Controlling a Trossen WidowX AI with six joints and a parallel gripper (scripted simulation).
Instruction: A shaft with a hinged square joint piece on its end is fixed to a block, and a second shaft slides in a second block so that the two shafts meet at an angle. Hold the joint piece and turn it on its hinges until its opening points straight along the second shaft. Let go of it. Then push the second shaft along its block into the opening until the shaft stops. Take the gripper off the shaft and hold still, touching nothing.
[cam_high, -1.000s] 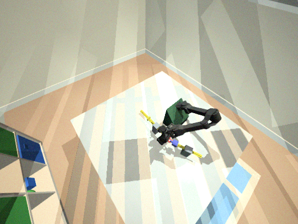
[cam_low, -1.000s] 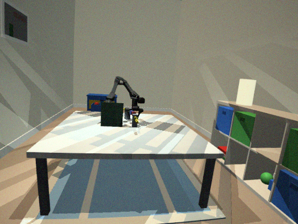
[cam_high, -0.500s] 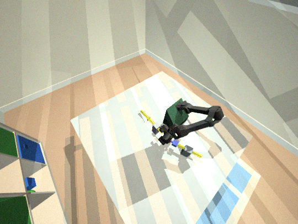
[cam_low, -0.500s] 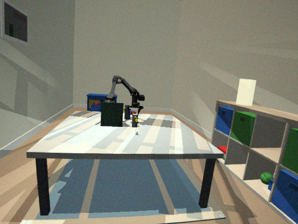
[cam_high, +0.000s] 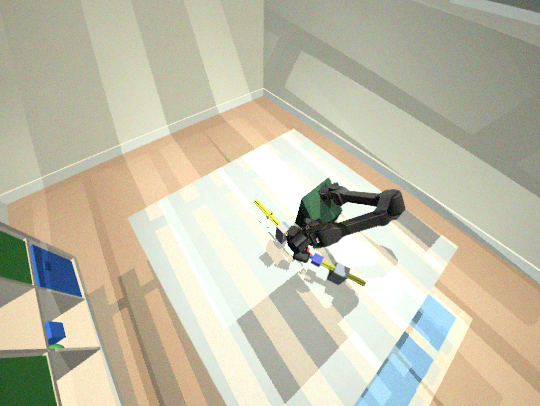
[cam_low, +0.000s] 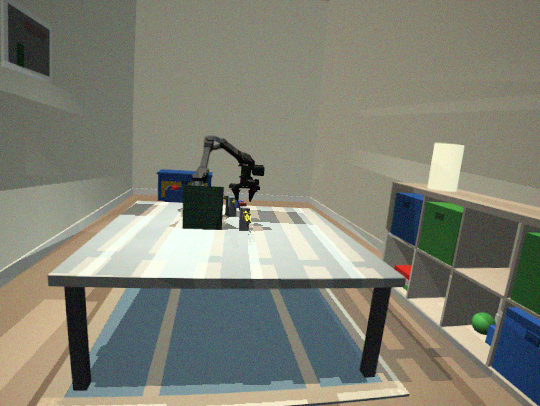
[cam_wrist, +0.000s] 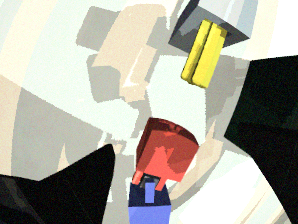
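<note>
Now: gripper tip 3 cm above the red joint piece and 2 cm to the right of it.
</note>
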